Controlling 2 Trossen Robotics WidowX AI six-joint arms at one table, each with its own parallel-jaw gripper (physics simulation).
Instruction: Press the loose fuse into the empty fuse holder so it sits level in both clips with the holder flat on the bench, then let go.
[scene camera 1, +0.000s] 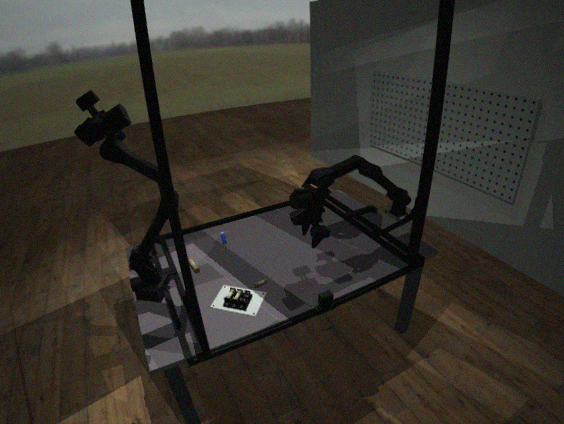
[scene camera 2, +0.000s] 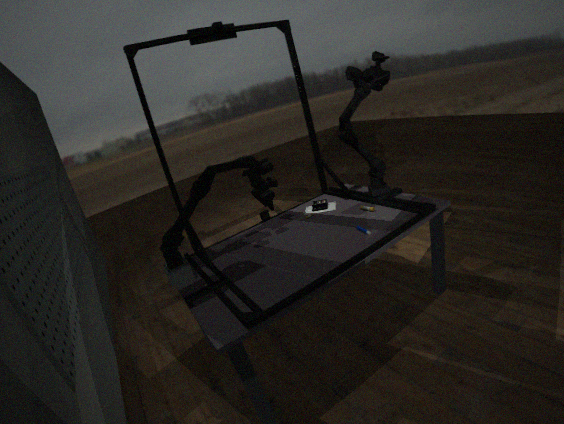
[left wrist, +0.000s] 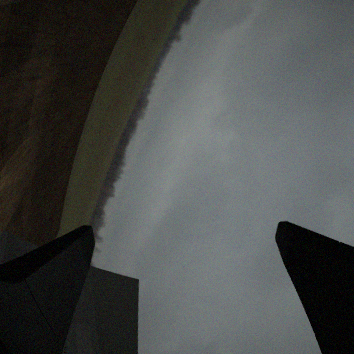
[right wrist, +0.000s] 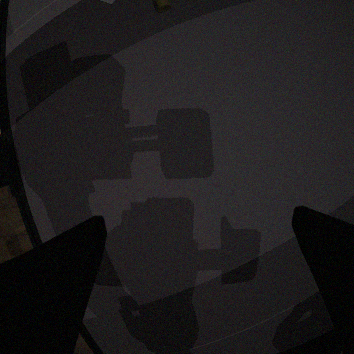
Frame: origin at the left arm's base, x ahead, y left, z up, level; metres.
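Where they show: left gripper, between the fingertips: (scene camera 1: 105, 111) (scene camera 2: 388, 66) (left wrist: 187, 235); right gripper, between the fingertips: (scene camera 1: 308, 241) (scene camera 2: 269, 208) (right wrist: 201, 222); left arm's base, origin of its link: (scene camera 1: 150, 281) (scene camera 2: 378, 186); right arm's base, origin of its link: (scene camera 1: 398, 212) (scene camera 2: 175, 264).
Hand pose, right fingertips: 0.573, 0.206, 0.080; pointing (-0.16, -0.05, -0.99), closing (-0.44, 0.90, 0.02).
Each offset is from my right fingertips to the top centre of the thing, as dx, dy, dz.
A black fuse holder @(-0.236, -0.203, -0.098) (scene camera 1: 237, 299) (scene camera 2: 320, 205) lies on a white plate (scene camera 1: 257, 302) (scene camera 2: 332, 206); cream fuses show in some of its places, too small to count surely. A small brass-coloured cylinder, seemingly the loose fuse @(-0.171, -0.107, -0.119) (scene camera 1: 261, 283) (right wrist: 162, 5), lies on the bench beside the plate, apart from it. My left gripper (left wrist: 187, 235) is open and empty, raised high beyond the bench edge and facing the sky. My right gripper (scene camera 1: 309, 240) (right wrist: 201, 222) is open and empty above the bench, well to the right of the fuse in scene camera 1.
A yellow-and-white cylinder @(-0.469, -0.036, -0.112) (scene camera 1: 194, 265) (scene camera 2: 367, 208) lies near the left arm's base. A blue cylinder @(-0.394, +0.165, -0.119) (scene camera 1: 223, 238) (scene camera 2: 363, 230) lies near the bench's far edge in scene camera 1. Dark frame posts (scene camera 1: 148, 75) (scene camera 2: 152, 120) rise from the bench, and a low dark rail borders it.
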